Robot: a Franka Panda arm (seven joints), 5 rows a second.
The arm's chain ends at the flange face. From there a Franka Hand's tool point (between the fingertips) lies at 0.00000 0.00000 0.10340 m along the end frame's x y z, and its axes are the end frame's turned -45 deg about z.
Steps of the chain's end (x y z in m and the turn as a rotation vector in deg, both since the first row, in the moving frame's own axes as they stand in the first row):
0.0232 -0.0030 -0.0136 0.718 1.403 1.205
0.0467 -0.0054 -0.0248 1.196 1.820 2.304
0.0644 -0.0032 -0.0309 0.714 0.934 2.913
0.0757 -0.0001 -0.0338 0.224 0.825 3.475
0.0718 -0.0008 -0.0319 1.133 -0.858 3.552
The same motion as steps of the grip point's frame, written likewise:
0.0212 0.0152 -0.0136 -0.484 1.500 1.205
0.0407 0.0301 -0.0249 -0.441 2.133 2.304
0.0499 0.0436 -0.0309 -0.156 1.165 2.913
0.0549 0.0543 -0.0338 -0.425 0.742 3.475
0.0518 0.0477 -0.0319 1.408 0.194 3.552

